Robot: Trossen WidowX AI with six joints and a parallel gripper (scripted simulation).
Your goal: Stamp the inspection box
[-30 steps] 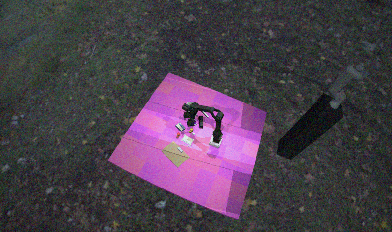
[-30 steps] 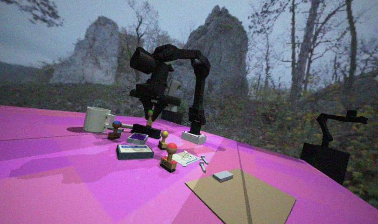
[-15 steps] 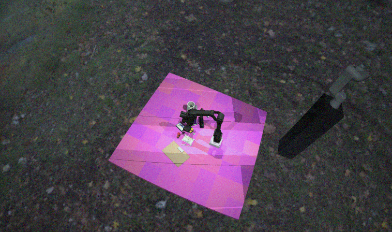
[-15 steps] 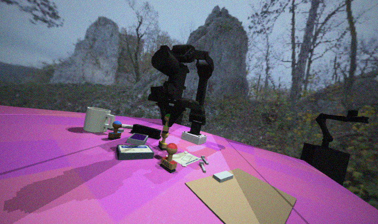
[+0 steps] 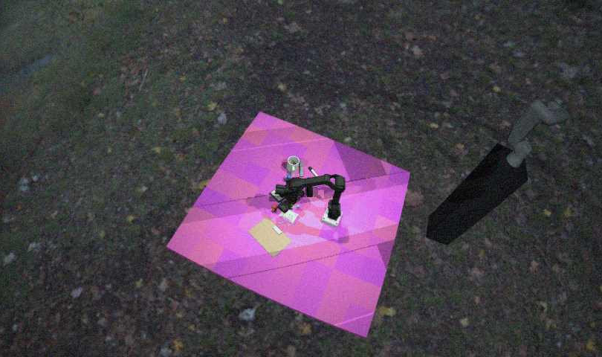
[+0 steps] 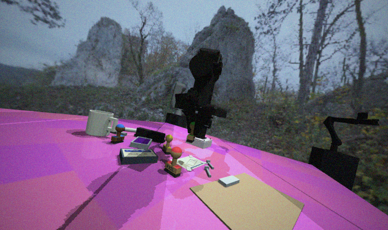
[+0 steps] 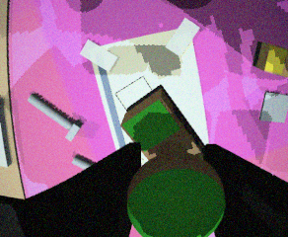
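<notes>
My gripper tip is now 1 cm past the white card, 1 cm to the right of it and 9 cm above it. From my gripper tip the other things lie so: red-knobbed stamp 10 cm ahead, 2 cm to the left, 7 cm below; then yellow-knobbed stamp 9 cm to the right, 7 cm below; then green-knobbed stamp right at my gripper tip.
</notes>
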